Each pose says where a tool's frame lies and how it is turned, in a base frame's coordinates. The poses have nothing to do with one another.
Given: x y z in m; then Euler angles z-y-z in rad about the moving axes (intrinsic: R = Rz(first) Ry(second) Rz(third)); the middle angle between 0 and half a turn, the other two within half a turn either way.
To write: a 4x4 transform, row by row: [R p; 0 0 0 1], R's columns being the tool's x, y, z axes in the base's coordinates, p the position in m. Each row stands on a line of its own. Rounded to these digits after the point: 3 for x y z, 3 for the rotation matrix.
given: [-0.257, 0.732, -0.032, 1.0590, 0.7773, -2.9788]
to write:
-0.203, 0.917, 0.343, -0.257
-0.693, -0.383, 0.611, 0.732
0.692, -0.114, 0.713, -0.032
0, 0, 0, 1

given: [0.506, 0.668, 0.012, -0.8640, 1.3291, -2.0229]
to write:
-0.752, -0.192, 0.631, 0.506
-0.505, -0.447, -0.738, 0.668
0.424, -0.873, 0.239, 0.012
0, 0, 0, 1

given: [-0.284, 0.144, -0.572, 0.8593, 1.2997, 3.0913]
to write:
-0.213, 0.748, 0.629, -0.284
-0.170, -0.662, 0.730, 0.144
0.962, 0.048, 0.268, -0.572
0, 0, 0, 1

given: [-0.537, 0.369, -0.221, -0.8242, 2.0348, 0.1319]
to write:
-0.205, 0.768, 0.607, -0.537
0.415, 0.630, -0.656, 0.369
-0.887, 0.118, -0.448, -0.221
0, 0, 0, 1

